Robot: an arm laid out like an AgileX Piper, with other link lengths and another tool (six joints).
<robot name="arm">
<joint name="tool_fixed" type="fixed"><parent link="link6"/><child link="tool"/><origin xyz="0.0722 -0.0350 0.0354" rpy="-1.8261 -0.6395 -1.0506"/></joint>
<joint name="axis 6" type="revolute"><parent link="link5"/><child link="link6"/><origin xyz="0.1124 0.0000 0.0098"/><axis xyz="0.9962 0 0.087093"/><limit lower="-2.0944" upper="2.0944"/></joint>
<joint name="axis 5" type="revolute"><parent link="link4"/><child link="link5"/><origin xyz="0.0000 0.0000 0.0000"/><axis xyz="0 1 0"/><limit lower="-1.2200" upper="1.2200"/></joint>
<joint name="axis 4" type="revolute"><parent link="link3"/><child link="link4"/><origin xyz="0.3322 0.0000 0.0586"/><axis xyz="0.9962 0 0.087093"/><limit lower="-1.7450" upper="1.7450"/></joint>
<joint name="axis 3" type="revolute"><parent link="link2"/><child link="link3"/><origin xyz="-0.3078 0.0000 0.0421"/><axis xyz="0 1 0"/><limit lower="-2.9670" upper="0.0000"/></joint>
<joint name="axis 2" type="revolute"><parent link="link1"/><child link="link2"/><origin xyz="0.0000 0.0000 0.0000"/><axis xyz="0 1 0"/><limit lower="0.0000" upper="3.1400"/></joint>
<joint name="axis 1" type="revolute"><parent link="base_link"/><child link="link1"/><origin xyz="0.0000 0.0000 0.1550"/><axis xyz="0 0 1"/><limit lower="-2.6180" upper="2.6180"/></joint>
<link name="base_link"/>
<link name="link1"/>
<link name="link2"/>
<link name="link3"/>
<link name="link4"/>
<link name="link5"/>
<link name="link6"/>
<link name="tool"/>
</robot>
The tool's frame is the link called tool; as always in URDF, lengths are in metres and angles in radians.
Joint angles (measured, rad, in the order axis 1, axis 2, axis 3, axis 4, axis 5, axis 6), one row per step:
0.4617, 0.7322, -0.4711, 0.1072, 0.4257, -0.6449
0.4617, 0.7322, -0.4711, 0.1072, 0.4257, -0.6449
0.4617, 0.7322, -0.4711, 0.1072, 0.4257, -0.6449
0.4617, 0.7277, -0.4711, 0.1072, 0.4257, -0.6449
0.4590, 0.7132, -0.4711, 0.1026, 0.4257, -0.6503
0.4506, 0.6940, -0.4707, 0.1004, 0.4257, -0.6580
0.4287, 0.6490, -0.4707, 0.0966, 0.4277, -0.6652
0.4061, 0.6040, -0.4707, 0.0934, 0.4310, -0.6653
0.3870, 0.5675, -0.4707, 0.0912, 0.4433, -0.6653
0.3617, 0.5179, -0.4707, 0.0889, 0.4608, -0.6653
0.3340, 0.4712, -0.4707, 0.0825, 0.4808, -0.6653
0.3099, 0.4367, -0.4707, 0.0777, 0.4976, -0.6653
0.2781, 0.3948, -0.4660, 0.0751, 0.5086, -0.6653
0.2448, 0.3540, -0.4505, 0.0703, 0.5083, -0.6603
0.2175, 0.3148, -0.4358, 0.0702, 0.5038, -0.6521
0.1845, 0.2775, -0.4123, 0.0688, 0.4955, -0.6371
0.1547, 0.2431, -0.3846, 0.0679, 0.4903, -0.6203
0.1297, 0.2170, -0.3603, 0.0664, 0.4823, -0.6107
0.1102, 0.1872, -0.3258, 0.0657, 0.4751, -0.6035
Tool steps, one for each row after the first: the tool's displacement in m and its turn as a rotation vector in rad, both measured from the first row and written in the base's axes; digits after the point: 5 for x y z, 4 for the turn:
0.00000, 0.00000, 0.00000, 0.0000, 0.0000, 0.0000
0.00000, 0.00000, 0.00000, 0.0000, 0.0000, 0.0000
-0.00056, -0.00028, 0.00142, 0.0020, -0.0040, 0.0000
-0.00202, -0.00188, 0.00606, 0.0005, -0.0212, 0.0010
-0.00354, -0.00526, 0.01194, 0.0010, -0.0422, -0.0029
-0.00733, -0.01422, 0.02547, 0.0102, -0.0856, -0.0206
-0.01181, -0.02366, 0.03832, 0.0236, -0.1251, -0.0431
-0.01638, -0.03147, 0.04667, 0.0303, -0.1483, -0.0611
-0.02337, -0.04169, 0.05741, 0.0391, -0.1792, -0.0851
-0.03034, -0.05222, 0.06639, 0.0409, -0.2070, -0.1112
-0.03571, -0.06070, 0.07232, 0.0405, -0.2258, -0.1342
-0.04211, -0.07111, 0.07850, 0.0437, -0.2520, -0.1655
-0.04764, -0.08160, 0.08058, 0.0478, -0.2769, -0.2015
-0.05341, -0.09011, 0.08313, 0.0603, -0.3024, -0.2328
-0.05786, -0.09970, 0.08112, 0.0738, -0.3202, -0.2728
-0.06150, -0.10804, 0.07548, 0.0863, -0.3279, -0.3098
-0.06387, -0.11462, 0.07025, 0.0921, -0.3361, -0.3390
-0.06605, -0.11965, 0.06039, 0.0952, -0.3377, -0.3618

